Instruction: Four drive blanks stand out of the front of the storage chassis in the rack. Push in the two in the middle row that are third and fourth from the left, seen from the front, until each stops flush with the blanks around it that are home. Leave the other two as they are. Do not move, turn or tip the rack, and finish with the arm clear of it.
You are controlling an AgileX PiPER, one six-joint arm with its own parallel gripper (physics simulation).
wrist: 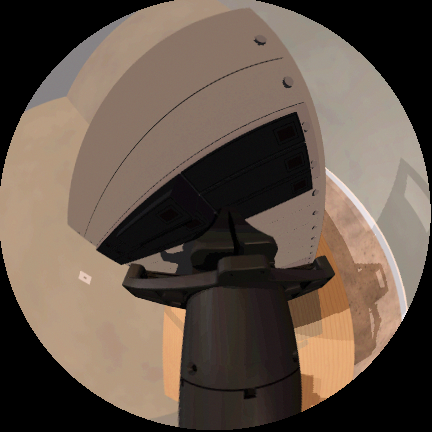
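Observation:
A rack is visible in the picture, together with my gripper.

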